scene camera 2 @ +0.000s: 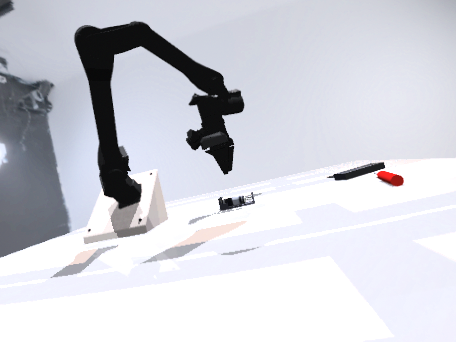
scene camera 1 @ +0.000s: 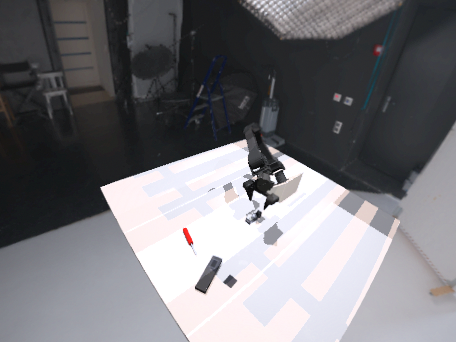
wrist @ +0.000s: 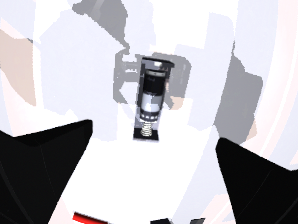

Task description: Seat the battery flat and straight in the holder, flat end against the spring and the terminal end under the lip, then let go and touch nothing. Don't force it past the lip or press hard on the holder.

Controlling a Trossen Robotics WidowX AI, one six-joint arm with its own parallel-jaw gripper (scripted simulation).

Scene:
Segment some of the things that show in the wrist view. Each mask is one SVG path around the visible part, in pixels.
My gripper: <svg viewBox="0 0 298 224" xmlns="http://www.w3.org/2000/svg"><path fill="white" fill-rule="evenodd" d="M220 137L216 145L216 156L218 165L220 165L223 183L225 183L227 194L229 194L231 208L233 208L235 224L298 224L298 169L297 171L295 169L290 171L290 169L279 167L273 161L255 155L249 149L243 148L242 145L231 143L229 139ZM92 119L74 121L71 124L59 125L59 127L15 137L0 131L0 224L48 224L57 204L59 204L61 194L67 188L74 169L80 163L81 157L86 151L85 148L88 147L89 139L93 135Z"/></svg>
A silver battery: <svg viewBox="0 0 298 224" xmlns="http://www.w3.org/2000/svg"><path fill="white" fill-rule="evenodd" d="M145 69L140 103L140 120L145 121L145 123L156 123L158 112L160 112L162 92L164 92L166 72Z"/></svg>

